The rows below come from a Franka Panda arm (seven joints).
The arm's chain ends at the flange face. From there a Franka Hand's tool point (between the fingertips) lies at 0.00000 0.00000 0.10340 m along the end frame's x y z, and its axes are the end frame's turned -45 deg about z.
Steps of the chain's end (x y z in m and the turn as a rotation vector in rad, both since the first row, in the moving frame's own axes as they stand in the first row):
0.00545 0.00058 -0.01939 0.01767 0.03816 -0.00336
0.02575 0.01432 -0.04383 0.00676 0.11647 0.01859
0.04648 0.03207 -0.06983 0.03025 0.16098 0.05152
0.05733 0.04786 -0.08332 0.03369 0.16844 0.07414
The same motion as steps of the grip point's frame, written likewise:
0.00753 0.00575 -0.01948 -0.01449 0.03948 -0.00336
0.01700 0.03642 -0.04453 -0.07758 0.08714 0.01859
0.02386 0.06541 -0.07121 -0.09244 0.13522 0.05152
0.02102 0.08472 -0.08484 -0.09528 0.14293 0.07414

